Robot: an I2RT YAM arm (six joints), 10 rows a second.
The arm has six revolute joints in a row. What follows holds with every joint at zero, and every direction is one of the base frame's.
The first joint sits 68 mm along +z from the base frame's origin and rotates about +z.
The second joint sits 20 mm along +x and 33.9 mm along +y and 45.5 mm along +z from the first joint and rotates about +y.
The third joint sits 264 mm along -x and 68.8 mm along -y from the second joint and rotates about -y.
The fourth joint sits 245 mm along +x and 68.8 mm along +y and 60 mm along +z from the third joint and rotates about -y.
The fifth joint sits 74 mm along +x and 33.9 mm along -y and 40.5 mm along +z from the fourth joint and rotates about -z.
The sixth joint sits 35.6 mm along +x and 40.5 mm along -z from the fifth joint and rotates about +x.
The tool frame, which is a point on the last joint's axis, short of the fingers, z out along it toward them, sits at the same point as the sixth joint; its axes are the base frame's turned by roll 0, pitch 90 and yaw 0 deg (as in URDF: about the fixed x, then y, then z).
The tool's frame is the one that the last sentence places.
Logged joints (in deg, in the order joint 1, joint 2, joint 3, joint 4, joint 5, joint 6), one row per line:
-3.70, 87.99, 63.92, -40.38, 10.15, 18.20
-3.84, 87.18, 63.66, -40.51, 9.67, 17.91
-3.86, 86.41, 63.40, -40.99, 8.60, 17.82
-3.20, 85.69, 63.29, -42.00, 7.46, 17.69
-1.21, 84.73, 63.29, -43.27, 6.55, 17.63
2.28, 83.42, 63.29, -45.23, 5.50, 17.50
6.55, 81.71, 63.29, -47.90, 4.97, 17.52
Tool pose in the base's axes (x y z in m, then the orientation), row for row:
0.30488, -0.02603, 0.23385, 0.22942, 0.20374, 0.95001, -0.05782
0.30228, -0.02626, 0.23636, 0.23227, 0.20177, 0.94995, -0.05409
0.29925, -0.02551, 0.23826, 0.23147, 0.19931, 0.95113, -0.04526
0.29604, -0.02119, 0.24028, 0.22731, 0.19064, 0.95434, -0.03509
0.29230, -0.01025, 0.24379, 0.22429, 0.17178, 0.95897, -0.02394
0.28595, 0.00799, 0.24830, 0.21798, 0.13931, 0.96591, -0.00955
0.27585, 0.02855, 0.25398, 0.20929, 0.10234, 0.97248, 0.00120
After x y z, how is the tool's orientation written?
As a quaternion, w x y z.
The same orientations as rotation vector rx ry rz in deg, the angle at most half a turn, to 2 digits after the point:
32.13, 149.80, -9.12
31.77, 149.56, -8.52
31.39, 149.81, -7.13
30.09, 150.65, -5.54
27.16, 151.62, -3.79
22.10, 153.23, -1.51
16.31, 154.98, 0.19

